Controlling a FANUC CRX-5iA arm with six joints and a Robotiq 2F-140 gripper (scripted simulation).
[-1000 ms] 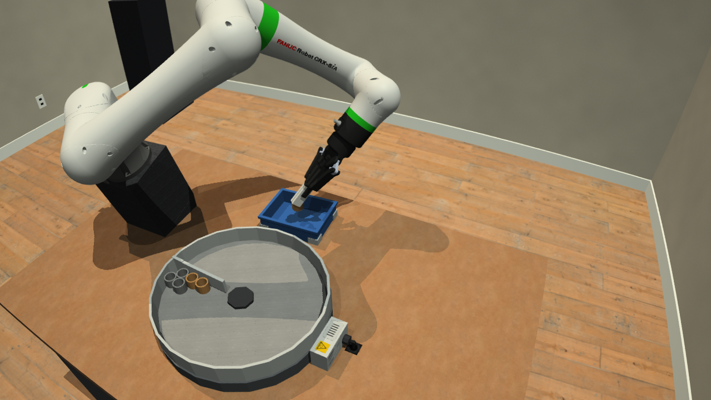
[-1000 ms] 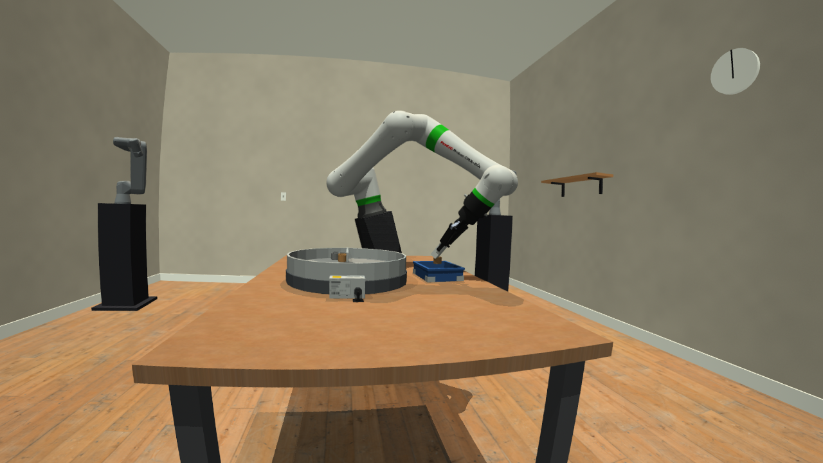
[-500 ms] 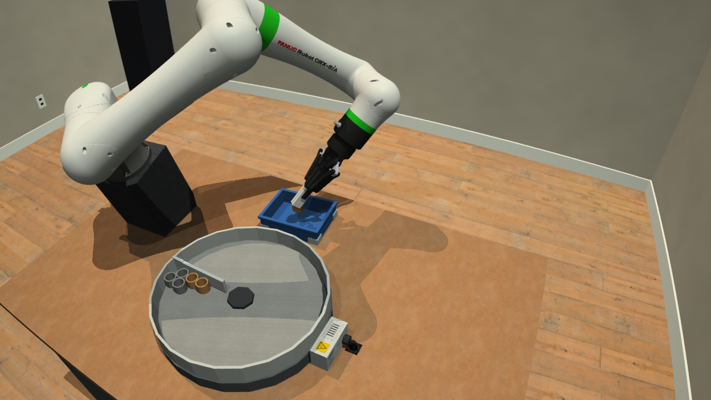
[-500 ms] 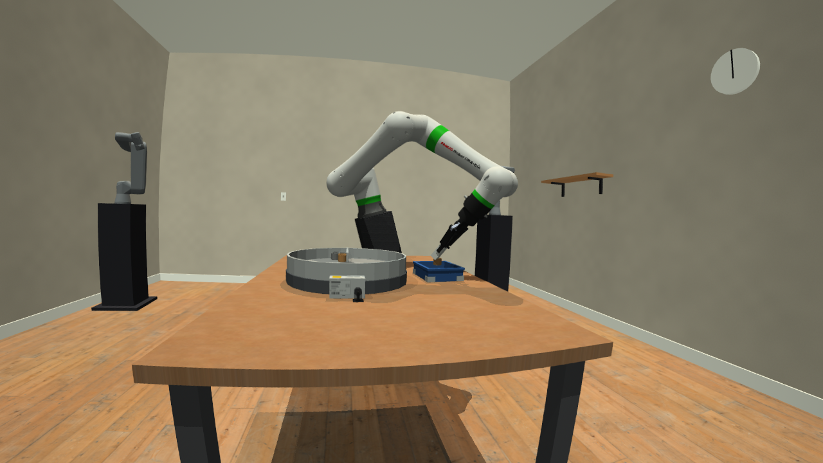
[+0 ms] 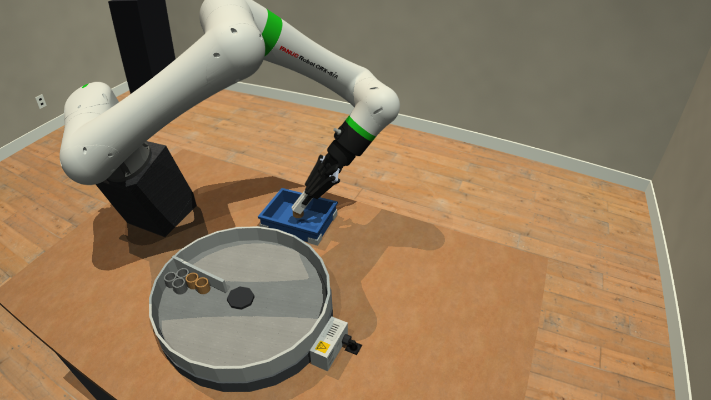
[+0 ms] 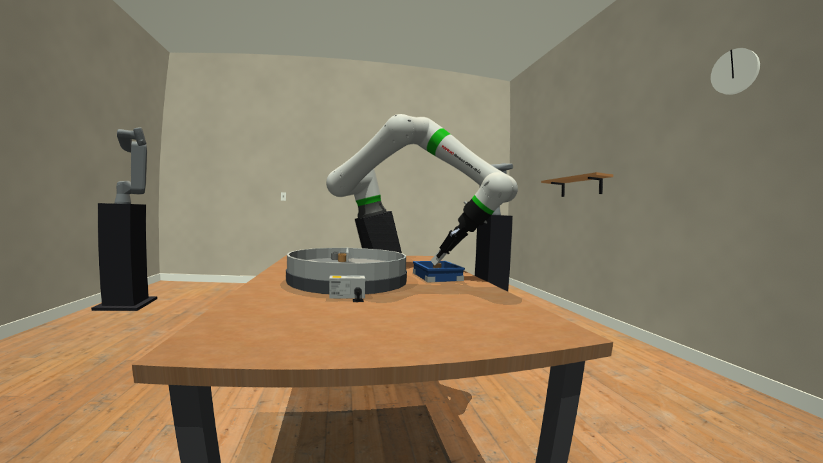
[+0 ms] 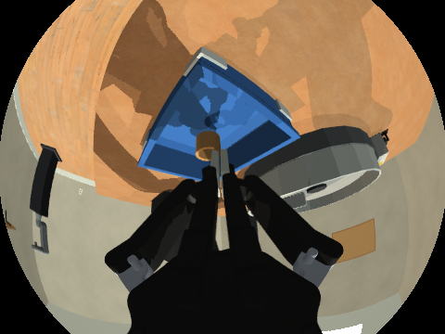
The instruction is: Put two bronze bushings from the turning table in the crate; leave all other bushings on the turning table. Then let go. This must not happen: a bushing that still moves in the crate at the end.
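The blue crate is 20 mm behind my hand and 60 mm below it. Round my hand: grey turning table: 10 mm behind, 350 mm to the right, 30 mm below.
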